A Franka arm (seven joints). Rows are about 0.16 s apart.
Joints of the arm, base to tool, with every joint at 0 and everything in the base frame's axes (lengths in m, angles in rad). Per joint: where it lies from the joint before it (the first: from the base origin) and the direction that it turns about. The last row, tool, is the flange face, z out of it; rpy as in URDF.
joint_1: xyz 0.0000 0.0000 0.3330 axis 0 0 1
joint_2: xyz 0.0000 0.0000 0.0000 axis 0 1 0
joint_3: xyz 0.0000 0.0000 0.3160 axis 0 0 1
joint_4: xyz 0.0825 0.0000 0.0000 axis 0 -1 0
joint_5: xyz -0.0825 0.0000 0.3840 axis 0 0 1
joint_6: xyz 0.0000 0.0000 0.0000 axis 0 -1 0
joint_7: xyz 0.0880 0.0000 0.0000 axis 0 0 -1
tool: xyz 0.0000 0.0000 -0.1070 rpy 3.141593 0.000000 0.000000
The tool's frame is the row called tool.
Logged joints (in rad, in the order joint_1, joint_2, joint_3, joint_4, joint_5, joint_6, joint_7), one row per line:
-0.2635 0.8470 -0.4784 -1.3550 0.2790 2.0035 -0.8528
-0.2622 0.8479 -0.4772 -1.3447 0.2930 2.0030 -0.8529
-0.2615 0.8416 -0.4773 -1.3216 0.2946 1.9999 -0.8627
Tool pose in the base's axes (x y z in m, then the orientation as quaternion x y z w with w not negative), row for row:
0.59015 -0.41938 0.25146 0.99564 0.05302 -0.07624 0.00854
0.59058 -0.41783 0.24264 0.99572 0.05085 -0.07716 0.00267
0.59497 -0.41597 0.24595 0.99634 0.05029 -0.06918 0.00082
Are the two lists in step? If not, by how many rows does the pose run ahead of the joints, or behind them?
The pose runs 1 row behind the joints: the pose in row i belongs to the joints in row i - 1.
